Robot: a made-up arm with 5 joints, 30 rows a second.
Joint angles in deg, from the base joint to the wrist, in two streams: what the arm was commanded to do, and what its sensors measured. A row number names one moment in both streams.
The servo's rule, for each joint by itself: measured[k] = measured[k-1] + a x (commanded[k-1-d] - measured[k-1]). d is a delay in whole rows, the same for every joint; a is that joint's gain. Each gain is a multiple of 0.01, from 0.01 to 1. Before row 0 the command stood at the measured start. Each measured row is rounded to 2 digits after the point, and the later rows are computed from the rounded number. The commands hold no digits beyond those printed.
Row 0, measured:
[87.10, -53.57, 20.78, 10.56, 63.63]
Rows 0 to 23, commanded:
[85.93, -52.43, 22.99, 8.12, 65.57]
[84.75, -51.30, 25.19, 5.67, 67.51]
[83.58, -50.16, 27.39, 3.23, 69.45]
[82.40, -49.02, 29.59, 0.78, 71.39]
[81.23, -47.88, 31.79, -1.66, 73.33]
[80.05, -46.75, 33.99, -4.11, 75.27]
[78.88, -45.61, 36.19, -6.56, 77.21]
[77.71, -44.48, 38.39, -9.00, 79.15]
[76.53, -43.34, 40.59, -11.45, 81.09]
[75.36, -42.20, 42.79, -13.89, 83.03]
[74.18, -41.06, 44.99, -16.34, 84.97]
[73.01, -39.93, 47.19, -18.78, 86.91]
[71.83, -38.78, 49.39, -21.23, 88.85]
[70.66, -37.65, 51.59, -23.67, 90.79]
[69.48, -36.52, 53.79, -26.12, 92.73]
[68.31, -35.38, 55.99, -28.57, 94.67]
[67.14, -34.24, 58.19, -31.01, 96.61]
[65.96, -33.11, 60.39, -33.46, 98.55]
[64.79, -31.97, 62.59, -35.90, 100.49]
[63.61, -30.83, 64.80, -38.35, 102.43]
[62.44, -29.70, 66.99, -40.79, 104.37]
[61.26, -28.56, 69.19, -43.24, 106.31]
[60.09, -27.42, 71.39, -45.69, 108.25]
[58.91, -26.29, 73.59, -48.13, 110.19]
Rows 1 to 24, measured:
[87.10, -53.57, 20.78, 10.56, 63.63]
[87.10, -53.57, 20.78, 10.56, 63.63]
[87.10, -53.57, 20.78, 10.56, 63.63]
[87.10, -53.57, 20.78, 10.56, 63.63]
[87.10, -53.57, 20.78, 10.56, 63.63]
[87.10, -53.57, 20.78, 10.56, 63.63]
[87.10, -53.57, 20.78, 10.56, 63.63]
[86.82, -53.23, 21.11, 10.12, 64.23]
[86.32, -52.65, 21.72, 9.32, 65.25]
[85.66, -51.90, 22.57, 8.22, 66.55]
[84.88, -51.04, 23.62, 6.88, 68.05]
[84.00, -50.09, 24.85, 5.34, 69.69]
[83.05, -49.09, 26.22, 3.64, 71.42]
[82.05, -48.05, 27.72, 1.80, 73.21]
[81.01, -46.98, 29.32, -0.14, 75.05]
[79.93, -45.89, 31.01, -2.18, 76.92]
[78.83, -44.78, 32.78, -4.29, 78.81]
[77.71, -43.66, 34.61, -6.46, 80.72]
[76.58, -42.54, 36.50, -8.68, 82.64]
[75.44, -41.41, 38.43, -10.94, 84.57]
[74.29, -40.28, 40.40, -13.23, 86.50]
[73.14, -39.15, 42.41, -15.55, 88.43]
[71.98, -38.02, 44.45, -17.89, 90.36]
[70.82, -36.89, 46.51, -20.25, 92.30]
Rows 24 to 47, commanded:
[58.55, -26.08, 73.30, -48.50, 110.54]
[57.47, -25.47, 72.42, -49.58, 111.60]
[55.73, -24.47, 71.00, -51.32, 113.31]
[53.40, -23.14, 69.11, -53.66, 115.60]
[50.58, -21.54, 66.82, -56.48, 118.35]
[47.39, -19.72, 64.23, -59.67, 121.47]
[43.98, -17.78, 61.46, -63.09, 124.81]
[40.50, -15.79, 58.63, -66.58, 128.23]
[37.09, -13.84, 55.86, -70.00, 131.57]
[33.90, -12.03, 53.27, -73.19, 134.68]
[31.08, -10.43, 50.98, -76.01, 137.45]
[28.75, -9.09, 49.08, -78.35, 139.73]
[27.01, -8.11, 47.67, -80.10, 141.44]
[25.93, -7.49, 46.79, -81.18, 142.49]
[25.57, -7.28, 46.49, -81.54, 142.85]
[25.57, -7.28, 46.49, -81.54, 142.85]
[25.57, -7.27, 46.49, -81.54, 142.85]
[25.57, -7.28, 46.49, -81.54, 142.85]
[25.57, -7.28, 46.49, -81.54, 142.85]
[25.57, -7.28, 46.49, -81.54, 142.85]
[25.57, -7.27, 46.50, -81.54, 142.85]
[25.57, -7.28, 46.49, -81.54, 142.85]
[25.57, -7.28, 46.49, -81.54, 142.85]
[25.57, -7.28, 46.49, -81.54, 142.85]
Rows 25 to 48, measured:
[69.65, -35.76, 48.59, -22.63, 94.24]
[68.48, -34.62, 50.69, -25.02, 96.18]
[67.31, -33.48, 52.81, -27.42, 98.12]
[66.14, -32.35, 54.94, -29.83, 100.06]
[64.97, -31.21, 57.08, -32.24, 102.00]
[63.80, -30.07, 59.23, -34.66, 103.94]
[62.63, -28.94, 61.38, -37.08, 105.88]
[61.65, -28.08, 63.17, -39.14, 107.32]
[60.65, -27.30, 64.56, -41.02, 108.65]
[59.47, -26.45, 65.53, -42.87, 110.09]
[58.01, -25.46, 66.07, -44.81, 111.80]
[56.23, -24.28, 66.18, -46.91, 113.83]
[54.11, -22.91, 65.89, -49.21, 116.20]
[51.68, -21.37, 65.23, -51.71, 118.87]
[49.00, -19.70, 64.24, -54.39, 121.77]
[46.14, -17.94, 62.98, -57.20, 124.81]
[43.20, -16.17, 61.52, -60.08, 127.87]
[40.29, -14.45, 59.94, -62.95, 130.84]
[37.52, -12.84, 58.31, -65.72, 133.60]
[35.00, -11.42, 56.71, -68.31, 136.03]
[32.82, -10.24, 55.22, -70.63, 138.03]
[31.08, -9.35, 53.91, -72.59, 139.52]
[29.76, -8.73, 52.80, -74.20, 140.55]
[28.75, -8.29, 51.85, -75.52, 141.26]

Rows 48 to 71, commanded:
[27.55, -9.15, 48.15, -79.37, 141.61]
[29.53, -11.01, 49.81, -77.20, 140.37]
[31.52, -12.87, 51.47, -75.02, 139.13]
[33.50, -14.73, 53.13, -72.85, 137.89]
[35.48, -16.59, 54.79, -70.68, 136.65]
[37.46, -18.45, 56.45, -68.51, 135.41]
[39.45, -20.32, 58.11, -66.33, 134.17]
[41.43, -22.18, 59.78, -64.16, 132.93]
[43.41, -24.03, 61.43, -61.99, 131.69]
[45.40, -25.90, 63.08, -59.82, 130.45]
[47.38, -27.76, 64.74, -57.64, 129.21]
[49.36, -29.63, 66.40, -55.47, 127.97]
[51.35, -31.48, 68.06, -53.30, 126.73]
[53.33, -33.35, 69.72, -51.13, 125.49]
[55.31, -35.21, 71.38, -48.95, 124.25]
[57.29, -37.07, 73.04, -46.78, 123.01]
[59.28, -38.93, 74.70, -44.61, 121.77]
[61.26, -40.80, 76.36, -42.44, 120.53]
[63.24, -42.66, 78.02, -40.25, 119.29]
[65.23, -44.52, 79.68, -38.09, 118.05]
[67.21, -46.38, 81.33, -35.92, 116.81]
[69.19, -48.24, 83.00, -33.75, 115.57]
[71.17, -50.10, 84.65, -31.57, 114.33]
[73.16, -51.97, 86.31, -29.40, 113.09]
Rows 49 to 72, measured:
[27.99, -7.99, 51.05, -76.60, 141.75]
[27.41, -7.78, 50.37, -77.49, 142.09]
[26.97, -7.63, 49.79, -78.22, 142.33]
[26.63, -7.52, 49.30, -78.82, 142.49]
[26.38, -7.45, 48.88, -79.31, 142.60]
[26.19, -7.40, 48.52, -79.71, 142.68]
[26.04, -7.36, 48.22, -80.04, 142.73]
[26.40, -7.90, 48.21, -79.92, 142.38]
[27.15, -8.83, 48.45, -79.43, 141.76]
[28.20, -10.04, 48.90, -78.64, 140.94]
[29.47, -11.45, 49.53, -77.60, 139.99]
[30.91, -12.99, 50.32, -76.35, 138.95]
[32.48, -14.63, 51.24, -74.94, 137.85]
[34.15, -16.34, 52.27, -73.39, 136.71]
[35.90, -18.09, 53.40, -71.73, 135.54]
[37.70, -19.87, 54.60, -69.98, 134.35]
[39.55, -21.68, 55.87, -68.15, 133.14]
[41.43, -23.50, 57.20, -66.26, 131.92]
[43.33, -25.34, 58.58, -64.32, 130.70]
[45.25, -27.18, 60.00, -62.34, 129.47]
[47.19, -29.03, 61.46, -60.32, 128.24]
[49.14, -30.88, 62.95, -58.27, 127.00]
[51.10, -32.74, 64.46, -56.20, 125.76]
[53.06, -34.60, 66.00, -54.11, 124.52]

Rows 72 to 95, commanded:
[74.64, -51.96, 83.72, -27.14, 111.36]
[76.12, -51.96, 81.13, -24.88, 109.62]
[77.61, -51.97, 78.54, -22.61, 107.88]
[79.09, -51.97, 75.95, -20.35, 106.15]
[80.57, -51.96, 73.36, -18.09, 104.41]
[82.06, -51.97, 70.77, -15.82, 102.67]
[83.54, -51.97, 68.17, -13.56, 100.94]
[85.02, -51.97, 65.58, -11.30, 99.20]
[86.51, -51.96, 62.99, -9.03, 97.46]
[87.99, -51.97, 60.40, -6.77, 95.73]
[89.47, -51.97, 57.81, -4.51, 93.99]
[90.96, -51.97, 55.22, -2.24, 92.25]
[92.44, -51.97, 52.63, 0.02, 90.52]
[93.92, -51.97, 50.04, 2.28, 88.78]
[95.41, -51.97, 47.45, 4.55, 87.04]
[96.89, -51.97, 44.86, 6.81, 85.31]
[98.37, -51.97, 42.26, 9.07, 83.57]
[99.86, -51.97, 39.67, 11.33, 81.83]
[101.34, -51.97, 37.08, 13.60, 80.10]
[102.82, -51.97, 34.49, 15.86, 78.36]
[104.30, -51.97, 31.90, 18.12, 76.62]
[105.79, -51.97, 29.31, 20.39, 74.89]
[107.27, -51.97, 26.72, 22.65, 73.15]
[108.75, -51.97, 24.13, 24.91, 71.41]
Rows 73 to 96, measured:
[55.03, -36.46, 67.55, -52.01, 123.28]
[57.00, -38.32, 69.12, -49.89, 122.04]
[58.98, -40.18, 70.70, -47.77, 120.80]
[60.96, -42.04, 72.29, -45.64, 119.56]
[62.94, -43.90, 73.90, -43.50, 118.32]
[64.92, -45.76, 75.51, -41.35, 117.08]
[66.90, -47.62, 77.13, -39.20, 115.84]
[68.76, -48.92, 78.12, -37.03, 114.45]
[70.53, -49.83, 78.57, -34.84, 112.95]
[72.23, -50.47, 78.57, -32.64, 111.38]
[73.88, -50.92, 78.18, -30.43, 109.76]
[75.49, -51.23, 77.46, -28.21, 108.10]
[77.07, -51.45, 76.46, -25.98, 106.42]
[78.62, -51.61, 75.22, -23.74, 104.72]
[80.16, -51.72, 73.77, -21.50, 103.01]
[81.68, -51.79, 72.15, -19.26, 101.29]
[83.19, -51.84, 70.39, -17.01, 99.57]
[84.70, -51.88, 68.50, -14.76, 97.84]
[86.20, -51.91, 66.51, -12.51, 96.11]
[87.70, -51.93, 64.43, -10.25, 94.38]
[89.19, -51.94, 62.27, -7.99, 92.64]
[90.68, -51.95, 60.05, -5.73, 90.90]
[92.17, -51.96, 57.77, -3.47, 89.17]
[93.66, -51.96, 55.44, -1.21, 87.43]

